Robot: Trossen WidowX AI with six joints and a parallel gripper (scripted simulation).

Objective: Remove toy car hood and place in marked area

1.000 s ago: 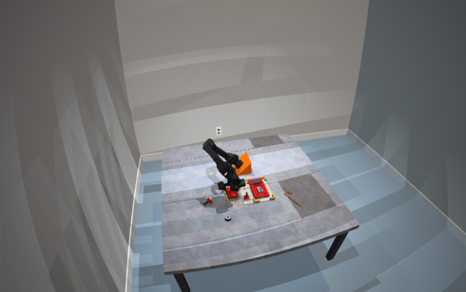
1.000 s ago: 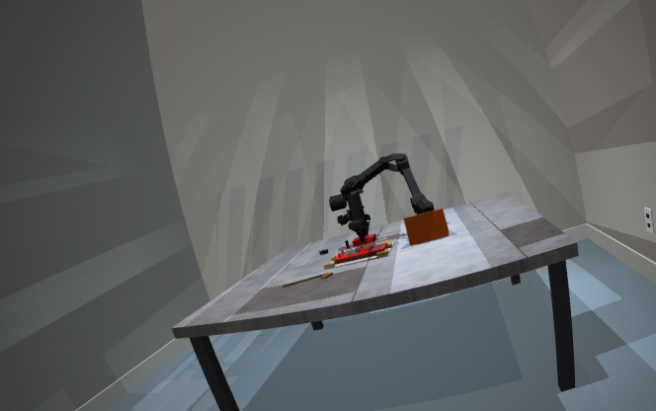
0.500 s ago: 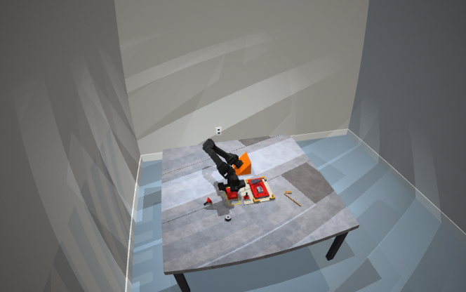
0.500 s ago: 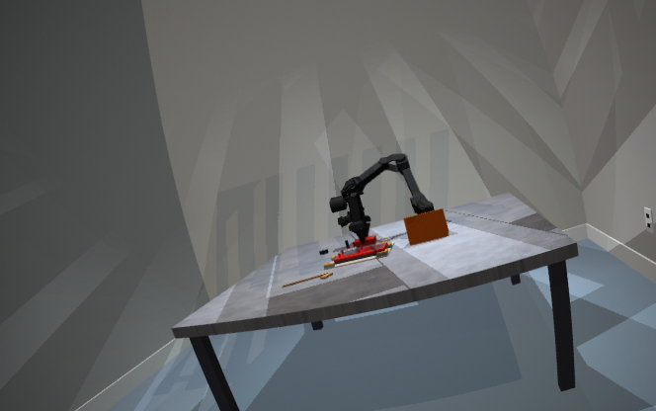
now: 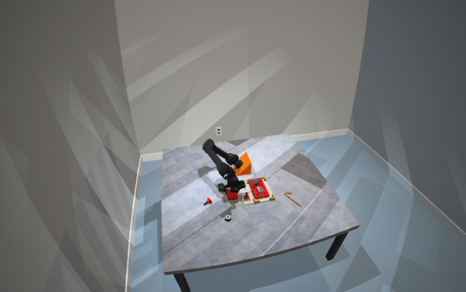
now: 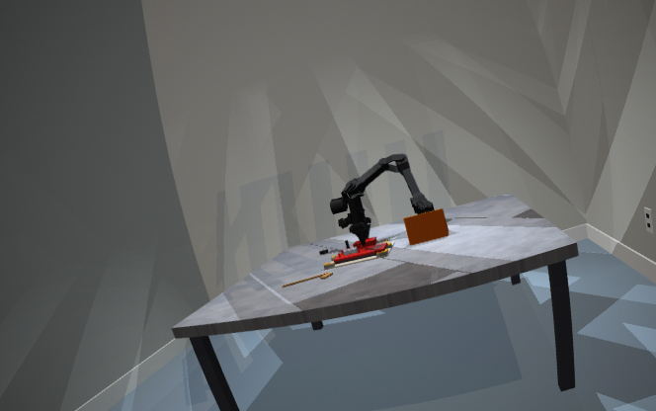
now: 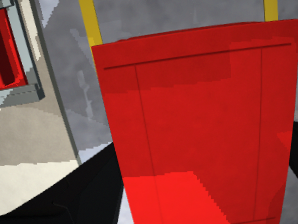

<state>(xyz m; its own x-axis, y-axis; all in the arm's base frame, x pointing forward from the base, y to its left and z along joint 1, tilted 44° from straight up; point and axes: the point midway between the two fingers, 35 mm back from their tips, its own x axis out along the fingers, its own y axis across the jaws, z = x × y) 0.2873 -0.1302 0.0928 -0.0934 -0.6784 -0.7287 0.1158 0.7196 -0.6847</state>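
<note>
The red hood is right at my gripper tip. Also, from my gripper tip: black ring: 200 mm ahead, 90 mm to the right; then wooden stick: 200 mm ahead, 390 mm to the left, 10 mm below; then grey engine block: 40 mm ahead, 200 mm to the left, 10 mm above.
</note>
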